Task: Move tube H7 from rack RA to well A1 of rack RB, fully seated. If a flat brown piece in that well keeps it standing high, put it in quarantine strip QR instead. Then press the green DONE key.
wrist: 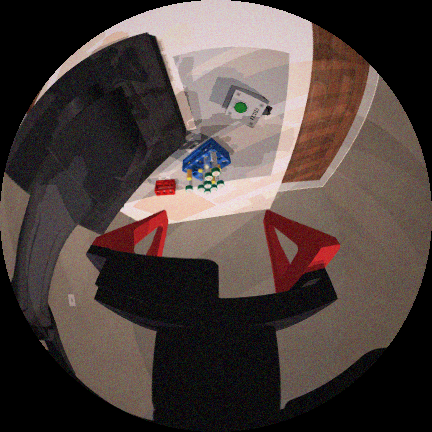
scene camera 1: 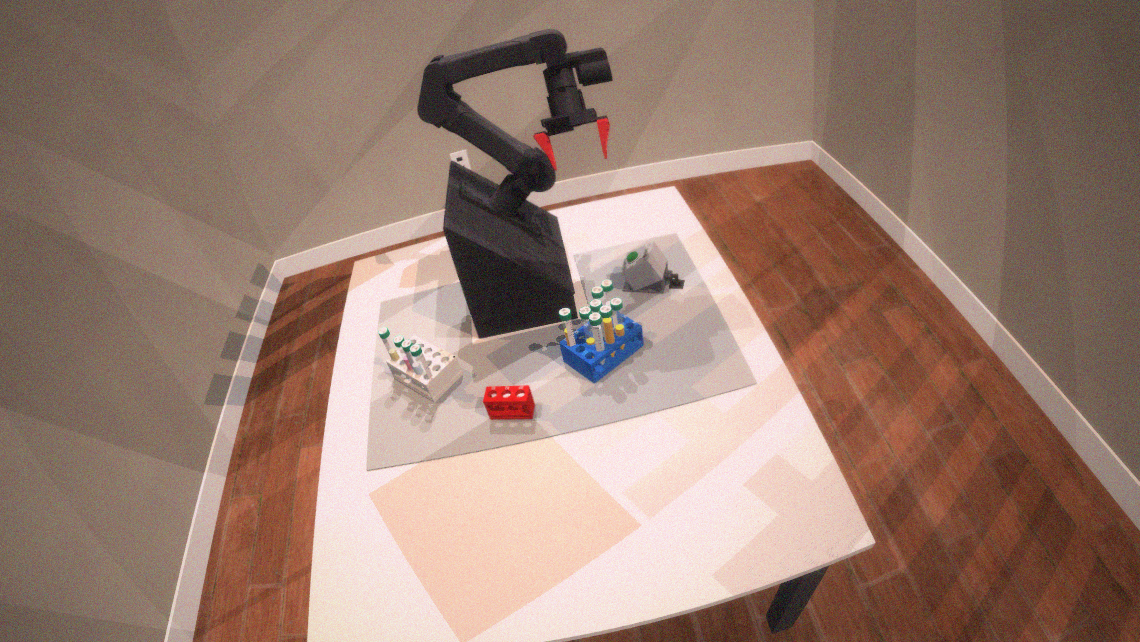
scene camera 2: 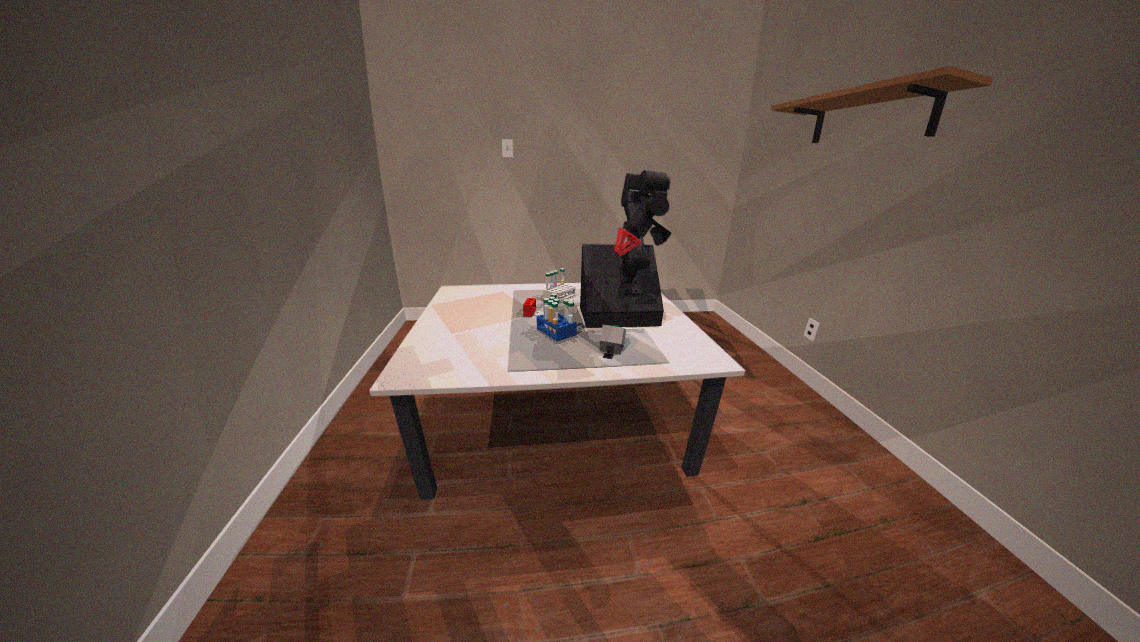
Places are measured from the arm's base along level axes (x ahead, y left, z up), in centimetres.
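Where they show: gripper, fingertip midpoint: (wrist: 215, 215) (scene camera 1: 580, 164) (scene camera 2: 617, 252); arm's base at its link origin: (wrist: 80, 137) (scene camera 1: 499, 209) (scene camera 2: 628, 271).
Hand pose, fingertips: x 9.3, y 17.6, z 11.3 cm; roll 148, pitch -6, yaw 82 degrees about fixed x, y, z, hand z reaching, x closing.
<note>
Things, the pixels of their top centre, and the offset from my fingertips. Level surfaces: height alone.
- blue rack at its top centre: (scene camera 1: 600, 334) (wrist: 205, 166) (scene camera 2: 556, 319) dx +19.8, dy -3.1, dz -24.7 cm
- white rack at its top centre: (scene camera 1: 419, 358) (scene camera 2: 559, 287) dx +16.1, dy -38.0, dz -24.7 cm
- red three-hole strip at its top centre: (scene camera 1: 505, 393) (wrist: 164, 192) (scene camera 2: 529, 301) dx +29.5, dy -21.5, dz -24.7 cm
- green key at its top centre: (scene camera 1: 632, 253) (wrist: 241, 108) dx +0.8, dy +7.4, dz -22.2 cm
- grey box at its top centre: (scene camera 1: 642, 250) (wrist: 252, 113) (scene camera 2: 614, 324) dx +1.7, dy +9.5, dz -21.3 cm
- grey mat at its surface level: dz -29.7 cm
- white table at its surface level: dz -30.0 cm
My gripper (scene camera 1: 579, 162) (wrist: 215, 215) is open and empty, high above the table near the arm's base; its red fingers (scene camera 2: 626, 241) also show in scene camera 2. The blue rack (scene camera 1: 575, 362) (scene camera 2: 556, 327) (wrist: 192, 159) holds several green-capped and yellow-capped tubes; I cannot read which tube is H7. The white rack (scene camera 1: 448, 379) (scene camera 2: 563, 292) holds several green-capped tubes along one side; the inside of its wells is too small to tell. The red three-hole strip (scene camera 1: 508, 413) (scene camera 2: 528, 307) (wrist: 165, 187) holds no tubes. The green key (scene camera 1: 631, 256) (wrist: 240, 107) sits on a grey box (scene camera 1: 647, 272) (scene camera 2: 612, 338).
The black arm base (scene camera 1: 510, 279) (scene camera 2: 620, 287) (wrist: 100, 130) stands behind the racks, between the white rack and the grey box. The racks stand on a grey mat (scene camera 1: 686, 374) on the white table (scene camera 1: 717, 494). A wooden shelf (scene camera 2: 885, 89) is on the right wall.
</note>
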